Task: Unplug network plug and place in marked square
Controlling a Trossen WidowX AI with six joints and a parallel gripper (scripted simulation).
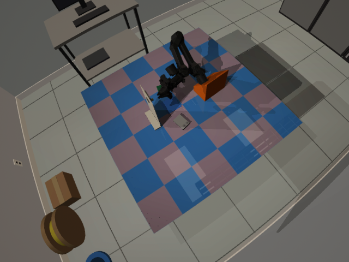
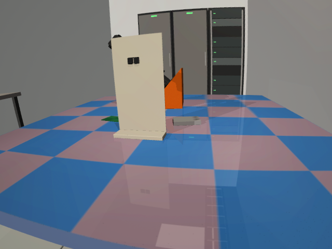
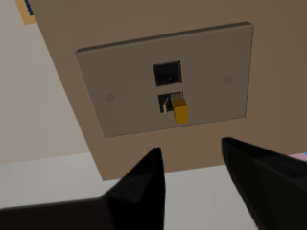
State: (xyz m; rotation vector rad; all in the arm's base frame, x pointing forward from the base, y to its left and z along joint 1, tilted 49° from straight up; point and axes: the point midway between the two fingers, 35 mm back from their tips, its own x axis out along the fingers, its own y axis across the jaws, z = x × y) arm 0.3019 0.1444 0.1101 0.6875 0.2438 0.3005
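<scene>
Right now the network plug is 5 cm ahead of my gripper tip. Also, from my gripper tip: flat grey slab 23 cm below, 13 cm to the left, 9 cm behind; upright panel 9 cm below, 7 cm ahead; green square 24 cm below, 21 cm to the right, 9 cm behind.
</scene>
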